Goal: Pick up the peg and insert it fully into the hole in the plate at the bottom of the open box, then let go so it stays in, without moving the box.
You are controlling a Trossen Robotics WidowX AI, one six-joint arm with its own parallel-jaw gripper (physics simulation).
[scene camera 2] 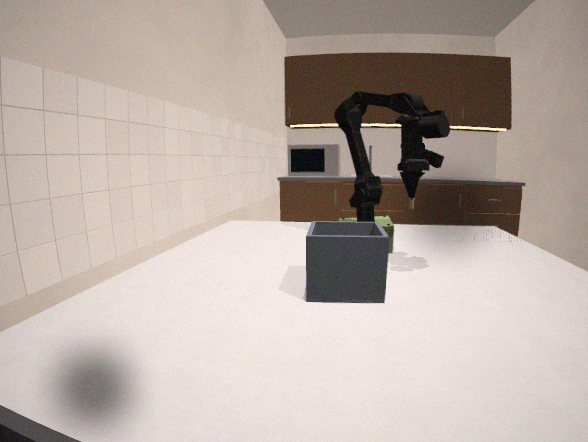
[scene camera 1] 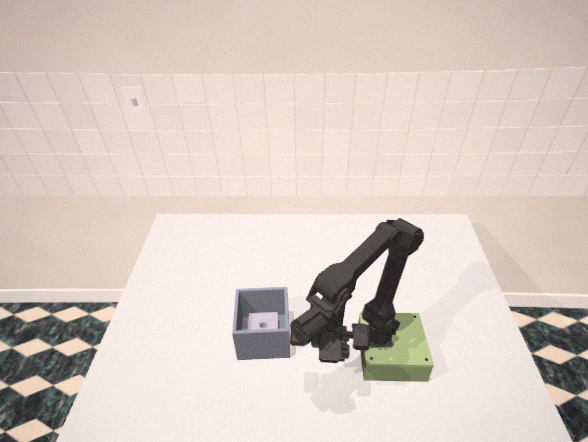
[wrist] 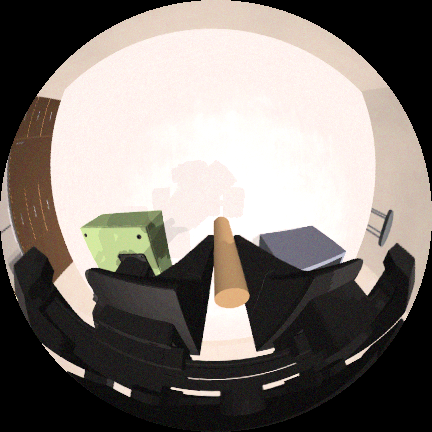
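Where they show: gripper, fingertip midpoint: [scene camera 2: 411, 198] [wrist: 223, 240]; arm's base, origin of the base link: [scene camera 1: 379, 337] [wrist: 136, 266].
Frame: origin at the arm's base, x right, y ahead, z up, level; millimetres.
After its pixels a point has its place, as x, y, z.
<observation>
The tan round peg [scene camera 2: 411, 203] @[-101, 174, 90] [wrist: 230, 265] @[-111, 168, 143] is held upright between the fingertips, its lower end sticking out below them. My gripper [scene camera 2: 411, 196] @[-102, 167, 104] [wrist: 223, 240] @[-102, 167, 104] is shut on the peg and holds it high above the table, beside the box; in scene camera 1 the arm hides the peg and fingertips. The open blue-grey box [scene camera 1: 262, 345] @[6, 339, -10] [scene camera 2: 346, 270] @[89, 417, -12] [wrist: 302, 247] @[6, 327, 2] stands upright on the table. In scene camera 1 the pale plate [scene camera 1: 256, 320] @[104, 357, -24] lies at the bottom of the box, and its round hole [scene camera 1: 263, 324] @[95, 337, -35] shows empty.
The green base block [scene camera 1: 400, 371] @[-91, -41, -28] [scene camera 2: 390, 240] @[-72, 54, -41] [wrist: 117, 245] @[-51, -21, 4] stands under the arm, on the other side of the gripper from the box. The white table [scene camera 1: 190, 260] @[436, 611, -82] [scene camera 2: 200, 325] @[348, 538, -82] [wrist: 215, 100] @[-293, 194, -82] carries both. The box walls rise well above the plate on all sides.
</observation>
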